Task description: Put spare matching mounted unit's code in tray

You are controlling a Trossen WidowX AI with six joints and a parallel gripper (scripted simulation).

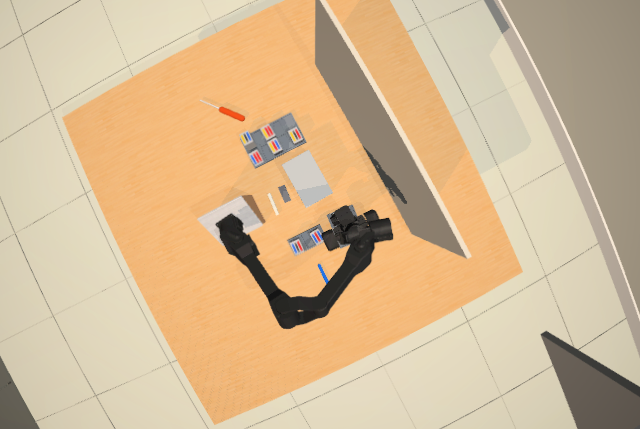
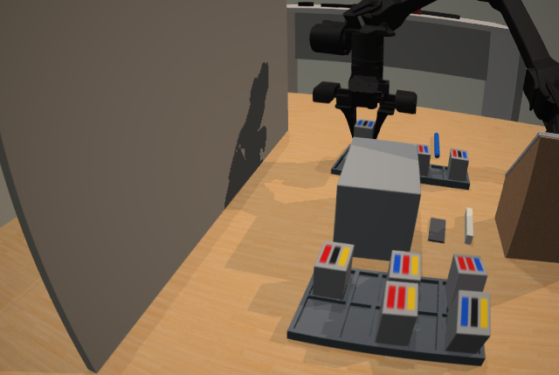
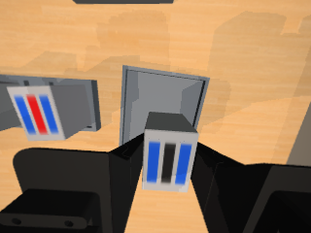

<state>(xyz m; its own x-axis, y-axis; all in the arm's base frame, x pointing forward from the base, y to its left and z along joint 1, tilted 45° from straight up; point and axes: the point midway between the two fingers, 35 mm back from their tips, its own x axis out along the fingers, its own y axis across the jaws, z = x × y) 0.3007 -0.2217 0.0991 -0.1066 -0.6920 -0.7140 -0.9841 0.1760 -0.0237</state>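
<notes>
Now: gripper tip 40 mm above the flat grey tray. Also, from my gripper tip: blue pen (170 mm behind, 120 mm to the right, 40 mm below); grey mounted unit (30 mm behind, 220 mm to the left, 10 mm above); small rack (140 mm behind, 40 mm to the left, 40 mm below).
</notes>
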